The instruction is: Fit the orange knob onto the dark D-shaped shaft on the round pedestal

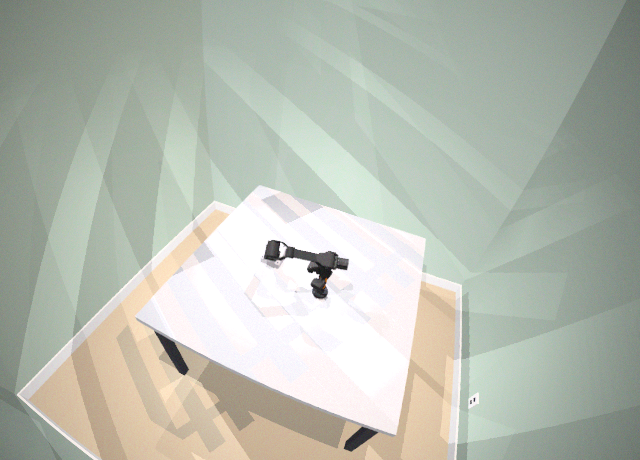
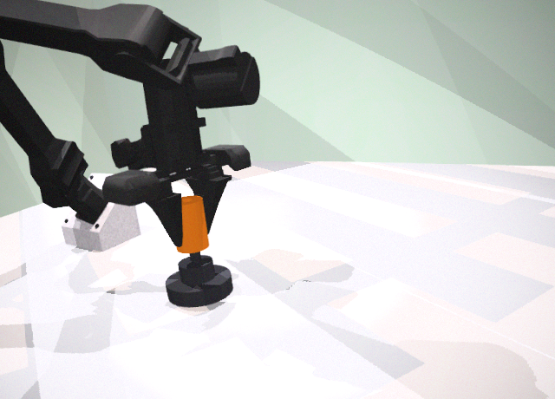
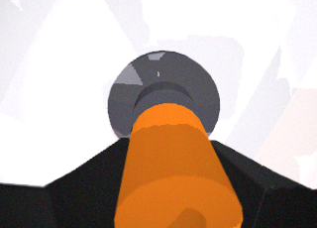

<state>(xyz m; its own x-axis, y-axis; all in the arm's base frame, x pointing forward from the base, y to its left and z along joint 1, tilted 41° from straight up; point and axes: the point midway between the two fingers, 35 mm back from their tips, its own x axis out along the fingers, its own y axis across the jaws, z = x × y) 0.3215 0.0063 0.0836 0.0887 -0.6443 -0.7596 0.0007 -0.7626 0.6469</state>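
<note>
Now: the orange knob 20 mm above my gripper tip. Also, from my gripper tip: dark round pedestal (40 mm below).
</note>
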